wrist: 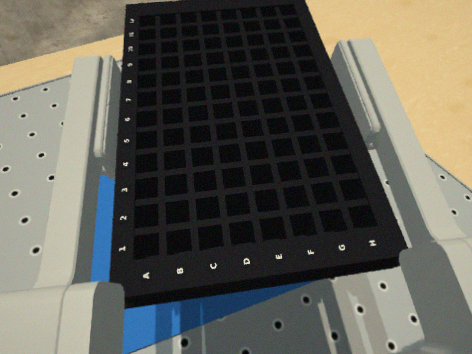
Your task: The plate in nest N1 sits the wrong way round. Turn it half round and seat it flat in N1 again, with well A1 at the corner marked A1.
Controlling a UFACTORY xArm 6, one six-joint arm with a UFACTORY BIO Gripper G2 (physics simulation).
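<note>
A black well plate (pixel 240 135) with square wells fills the middle of the wrist view. Its row letters A to H run along the near edge and its column numbers 1 to 12 run up the left edge, so well A1 is at the near left. My gripper (pixel 239 115) is shut on the plate, with one finger at each long side. The plate looks level between the fingers, above a perforated metal board (pixel 30 200). Nest N1 and its A1 corner mark cannot be made out in this view.
A blue surface (pixel 137 325) shows under the near left part of the plate and along its left side. A wooden table top (pixel 425 65) lies at the right and back. A grey floor (pixel 55 25) shows at the far left.
</note>
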